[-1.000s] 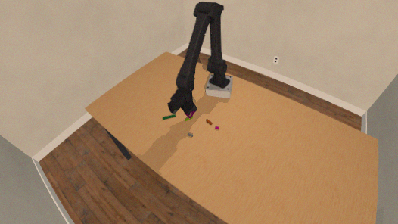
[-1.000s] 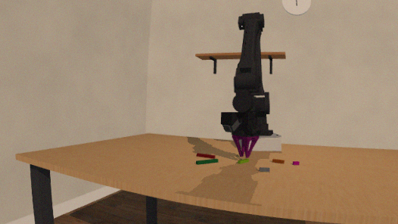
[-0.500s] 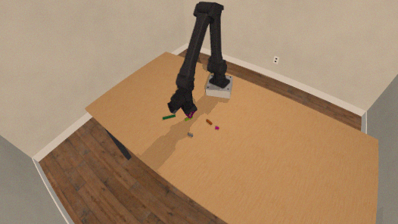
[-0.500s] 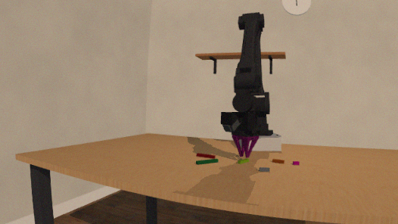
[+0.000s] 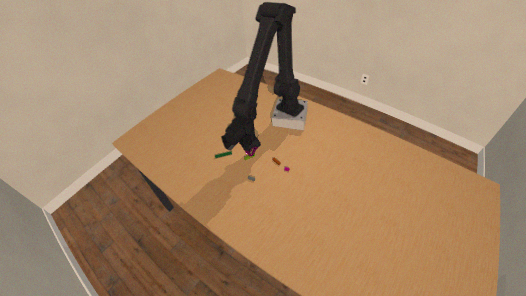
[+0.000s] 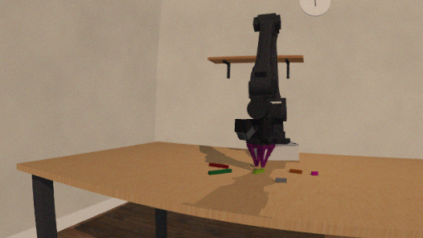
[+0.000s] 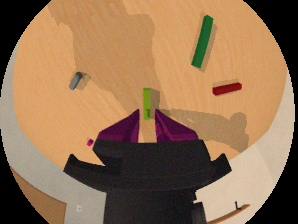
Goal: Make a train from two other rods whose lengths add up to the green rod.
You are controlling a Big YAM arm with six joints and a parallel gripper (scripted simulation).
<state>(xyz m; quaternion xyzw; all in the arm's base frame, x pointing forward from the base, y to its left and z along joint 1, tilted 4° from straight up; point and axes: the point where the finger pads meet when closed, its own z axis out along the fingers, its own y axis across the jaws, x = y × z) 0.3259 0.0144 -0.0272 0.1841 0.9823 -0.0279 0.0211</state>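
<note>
The lime rod lies 2 cm below my hand. The rest, counted from my hand: green rod (7 cm ahead, 10 cm to the right, 2 cm below); then orange rod (5 cm behind, 11 cm to the left, 2 cm below); then grey rod (9 cm ahead, 8 cm to the left, 2 cm below).
</note>
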